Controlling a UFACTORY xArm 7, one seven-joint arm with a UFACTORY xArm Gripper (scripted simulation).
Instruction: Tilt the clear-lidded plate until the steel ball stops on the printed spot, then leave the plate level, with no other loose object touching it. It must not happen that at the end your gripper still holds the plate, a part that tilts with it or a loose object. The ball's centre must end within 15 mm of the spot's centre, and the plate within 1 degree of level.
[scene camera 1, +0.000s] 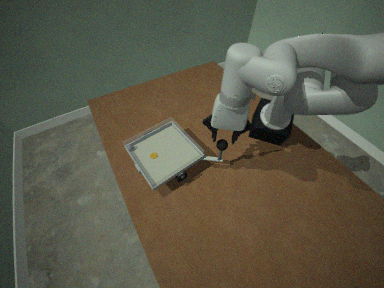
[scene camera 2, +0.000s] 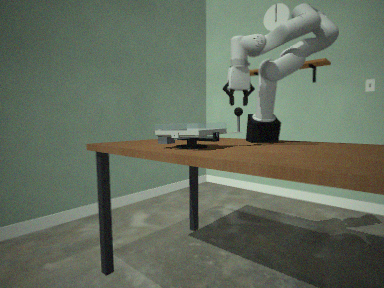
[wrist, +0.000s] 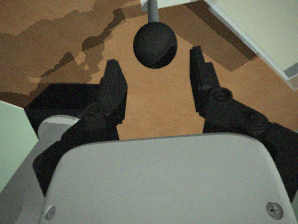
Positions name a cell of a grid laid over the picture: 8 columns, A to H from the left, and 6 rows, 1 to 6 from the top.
I see my gripper (scene camera 1: E3) and a clear-lidded plate (scene camera 1: D4).
My gripper is seen too in scene camera 2 (scene camera 2: E3) and in the wrist view (wrist: E2).
